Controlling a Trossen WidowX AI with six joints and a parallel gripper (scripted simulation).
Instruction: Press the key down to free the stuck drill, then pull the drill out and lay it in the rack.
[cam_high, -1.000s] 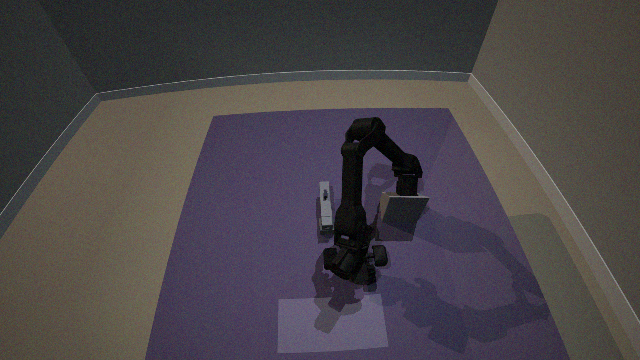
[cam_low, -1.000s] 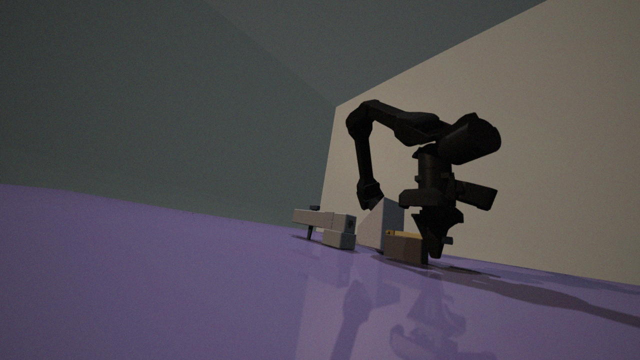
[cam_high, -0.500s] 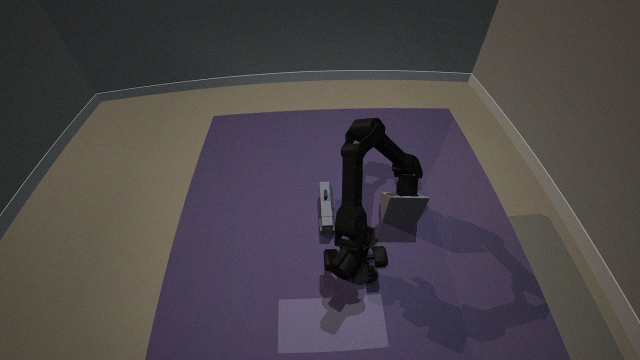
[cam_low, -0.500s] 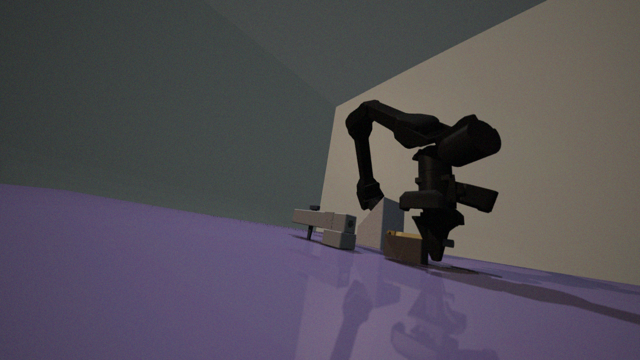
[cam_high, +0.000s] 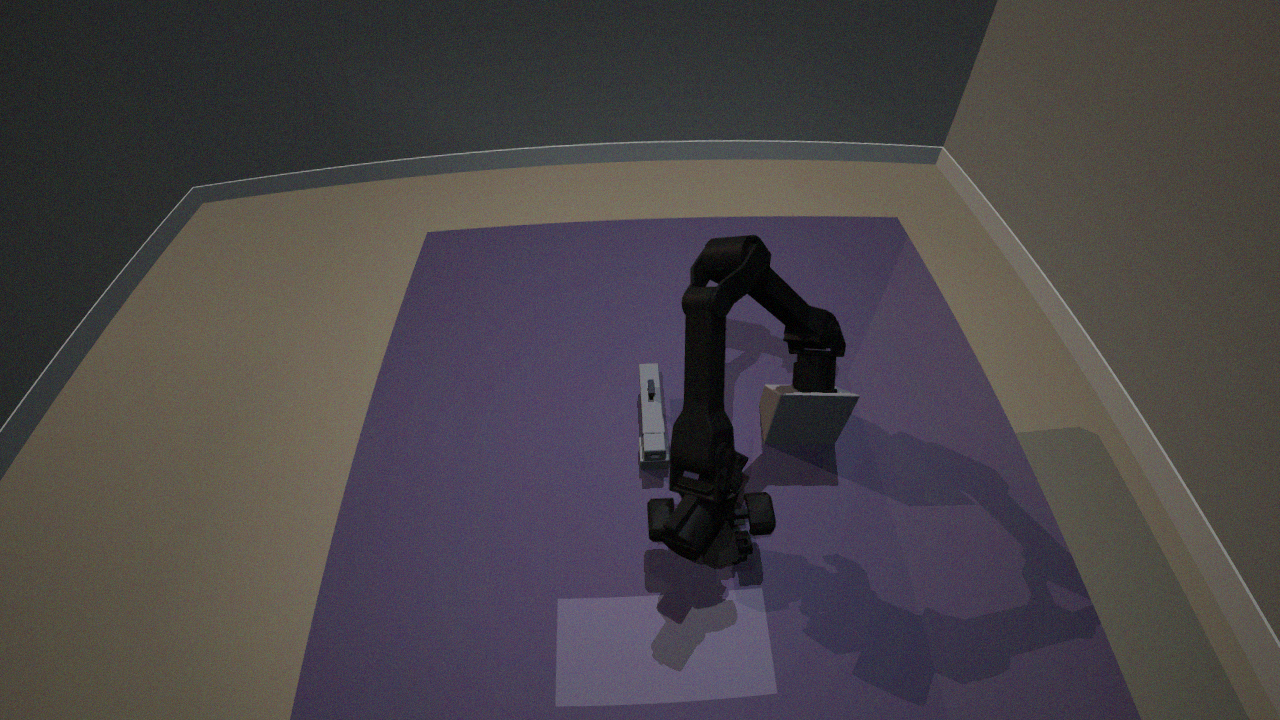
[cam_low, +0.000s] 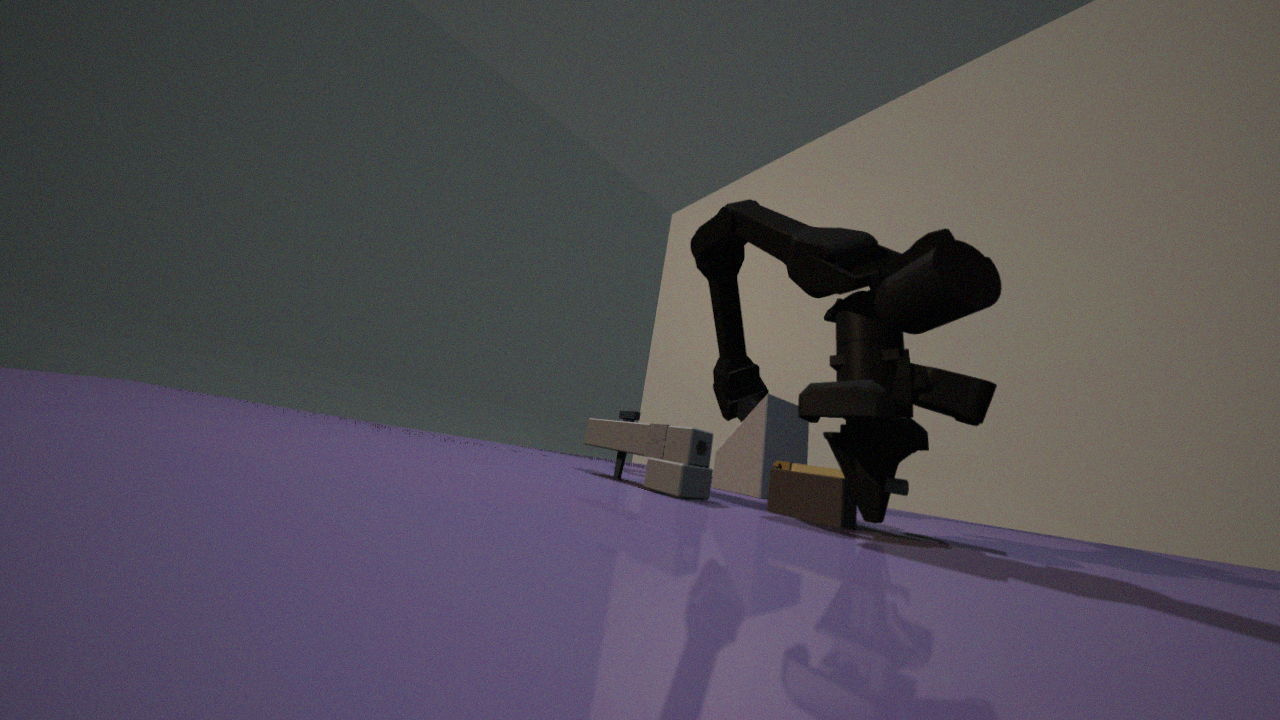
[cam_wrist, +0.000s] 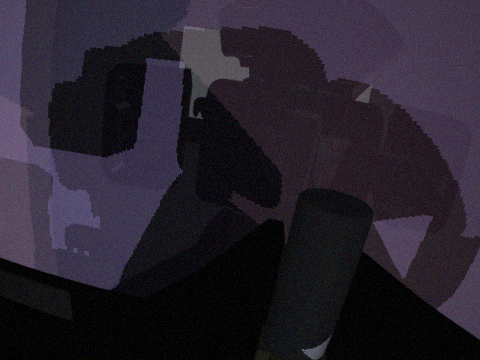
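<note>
Now: the drill 4 cm to the right of my gripper tip and 3 cm above it. From my gripper tip the other things lie so: rack (5 cm to the right, 1 cm ahead, 1 cm above); small dark key (24 cm to the right, 11 cm ahead, 4 cm above); grey housing (21 cm to the right, 11 cm ahead, 3 cm above).
</note>
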